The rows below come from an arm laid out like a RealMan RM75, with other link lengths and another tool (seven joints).
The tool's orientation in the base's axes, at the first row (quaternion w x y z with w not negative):
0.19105 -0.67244 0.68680 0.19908
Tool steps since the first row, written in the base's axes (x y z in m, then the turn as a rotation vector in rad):
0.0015 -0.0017 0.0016 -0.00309 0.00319 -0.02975
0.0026 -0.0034 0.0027 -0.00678 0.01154 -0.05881
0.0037 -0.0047 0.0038 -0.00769 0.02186 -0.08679
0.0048 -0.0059 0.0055 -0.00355 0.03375 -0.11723
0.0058 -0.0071 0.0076 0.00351 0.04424 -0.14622
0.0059 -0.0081 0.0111 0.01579 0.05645 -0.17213
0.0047 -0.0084 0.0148 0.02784 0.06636 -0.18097
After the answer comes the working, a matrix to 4 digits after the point.
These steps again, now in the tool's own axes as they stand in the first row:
0.0006 -0.0015 -0.0023 0.01314 0.00265 0.02693
0.0014 -0.0026 -0.0041 0.02155 0.00600 0.05601
0.0019 -0.0037 -0.0057 0.02766 0.00661 0.08521
0.0020 -0.0048 -0.0078 0.03363 0.00217 0.11730
0.0019 -0.0058 -0.0102 0.03994 -0.00520 0.14740
0.0008 -0.0058 -0.0137 0.04305 -0.01770 0.17578
-0.0008 -0.0046 -0.0170 0.03907 -0.02973 0.18846

The tool's axes in the first row as the columns of a matrix, in the base's axes (rounded; the answer above uses it unrounded):
-0.0227 -0.9997 -0.0053
-0.8476 0.0164 0.5304
-0.5302 0.0165 -0.8477

